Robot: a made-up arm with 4 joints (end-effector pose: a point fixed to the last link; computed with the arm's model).
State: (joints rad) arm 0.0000 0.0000 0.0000 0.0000
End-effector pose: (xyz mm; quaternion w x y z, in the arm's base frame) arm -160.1 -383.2 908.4 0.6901 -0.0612 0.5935 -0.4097
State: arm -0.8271 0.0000 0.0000 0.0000
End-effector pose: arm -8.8 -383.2 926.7 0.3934 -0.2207 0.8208 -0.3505
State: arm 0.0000 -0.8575 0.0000 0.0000
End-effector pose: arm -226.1 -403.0 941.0 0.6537 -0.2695 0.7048 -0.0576
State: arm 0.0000 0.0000 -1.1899 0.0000
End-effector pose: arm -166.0 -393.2 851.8 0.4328 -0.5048 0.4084 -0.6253
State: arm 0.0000 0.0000 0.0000 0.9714
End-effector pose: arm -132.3 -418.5 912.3 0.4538 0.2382 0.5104 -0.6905
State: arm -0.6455 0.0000 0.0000 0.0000
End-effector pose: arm -42.5 -383.2 933.6 0.4662 -0.1880 0.7817 -0.3691
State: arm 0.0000 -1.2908 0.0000 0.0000
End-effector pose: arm -243.2 -430.9 963.0 0.5890 -0.3583 0.7129 0.1285
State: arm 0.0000 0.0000 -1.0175 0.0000
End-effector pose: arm -163.8 -387.9 858.6 0.4822 -0.4481 0.4461 -0.6064
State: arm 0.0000 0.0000 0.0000 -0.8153
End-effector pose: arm -198.4 -382.6 909.1 0.7664 -0.3046 0.5571 -0.0973
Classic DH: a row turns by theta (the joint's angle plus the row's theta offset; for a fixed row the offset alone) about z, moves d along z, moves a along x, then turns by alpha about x. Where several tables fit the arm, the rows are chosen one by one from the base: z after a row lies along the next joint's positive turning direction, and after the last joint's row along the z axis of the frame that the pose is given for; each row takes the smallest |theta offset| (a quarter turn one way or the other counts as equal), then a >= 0, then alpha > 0; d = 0 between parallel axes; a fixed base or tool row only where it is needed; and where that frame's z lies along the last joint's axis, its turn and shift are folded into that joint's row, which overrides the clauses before.
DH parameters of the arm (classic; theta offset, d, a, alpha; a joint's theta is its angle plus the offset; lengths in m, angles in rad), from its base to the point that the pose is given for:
base (fixed): 0 0.7452 -0.0637 1.5708
joint 1: -0.3051 0.5598 -0.1524 1.0543
joint 2: -1.1345 -0.1557 0.0587 -1.6152
joint 3: 0.466 -0.0283 -0.0033 1.5097
joint 4: 0.1194 -0.0259 0.0482 -1.8262
tool (fixed): -2.0866 -0.0022 0 0

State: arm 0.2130 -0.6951 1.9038 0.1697
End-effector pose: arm -222.7 -473.8 903.2 0.3967 0.5102 0.7048 0.2925
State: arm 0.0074 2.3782 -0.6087 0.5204
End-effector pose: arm -117.1 -552.7 970.3 0.1830 -0.4901 0.1506 0.8388
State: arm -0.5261 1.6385 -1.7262 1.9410
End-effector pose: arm 13.9 -509.1 937.8 0.2500 0.1439 0.6169 0.7323
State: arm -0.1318 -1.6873 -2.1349 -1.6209
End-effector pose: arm -227.7 -526.8 994.2 0.1465 0.9323 0.1529 -0.2931
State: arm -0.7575 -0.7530 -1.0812 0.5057
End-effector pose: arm -79.0 -397.3 952.1 0.4571 -0.6284 0.5647 -0.2778
